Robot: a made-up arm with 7 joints.
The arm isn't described. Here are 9 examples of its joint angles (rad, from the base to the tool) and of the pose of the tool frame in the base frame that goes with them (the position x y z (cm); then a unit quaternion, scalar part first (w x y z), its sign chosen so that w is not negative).
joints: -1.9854 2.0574 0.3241 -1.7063 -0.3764 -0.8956 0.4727
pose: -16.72 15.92 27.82 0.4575 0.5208 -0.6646 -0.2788
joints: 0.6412 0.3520 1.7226 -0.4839 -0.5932 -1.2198 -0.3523
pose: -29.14 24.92 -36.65 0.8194 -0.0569 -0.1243 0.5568
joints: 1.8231 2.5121 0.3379 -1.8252 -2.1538 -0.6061 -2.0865
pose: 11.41 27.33 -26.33 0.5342 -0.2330 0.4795 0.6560
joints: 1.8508 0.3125 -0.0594 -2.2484 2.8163 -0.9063 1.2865
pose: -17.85 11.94 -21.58 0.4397 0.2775 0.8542 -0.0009
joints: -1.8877 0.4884 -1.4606 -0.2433 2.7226 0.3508 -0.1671
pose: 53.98 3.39 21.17 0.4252 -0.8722 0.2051 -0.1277
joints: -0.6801 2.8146 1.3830 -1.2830 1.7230 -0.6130 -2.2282
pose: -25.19 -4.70 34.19 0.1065 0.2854 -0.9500 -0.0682
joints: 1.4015 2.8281 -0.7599 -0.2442 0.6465 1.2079 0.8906
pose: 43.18 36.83 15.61 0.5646 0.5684 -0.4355 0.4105
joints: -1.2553 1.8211 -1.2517 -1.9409 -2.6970 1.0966 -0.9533
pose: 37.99 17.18 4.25 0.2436 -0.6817 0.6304 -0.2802
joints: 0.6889 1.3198 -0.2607 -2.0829 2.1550 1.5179 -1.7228
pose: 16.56 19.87 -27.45 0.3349 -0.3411 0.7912 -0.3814
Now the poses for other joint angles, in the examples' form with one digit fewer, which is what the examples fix.
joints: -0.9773 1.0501 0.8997 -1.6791 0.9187 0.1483 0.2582
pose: 13.4 29.9 23.7 0.365 -0.609 -0.478 -0.517
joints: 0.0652 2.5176 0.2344 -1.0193 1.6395 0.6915 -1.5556
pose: 25.9 24.6 37.9 0.900 0.295 0.110 0.301
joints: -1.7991 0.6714 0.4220 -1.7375 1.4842 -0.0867 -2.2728
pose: 15.0 14.7 36.0 0.465 -0.182 -0.842 -0.206
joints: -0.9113 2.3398 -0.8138 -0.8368 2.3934 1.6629 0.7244
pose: 7.9 44.9 32.1 0.041 -0.901 0.002 0.432
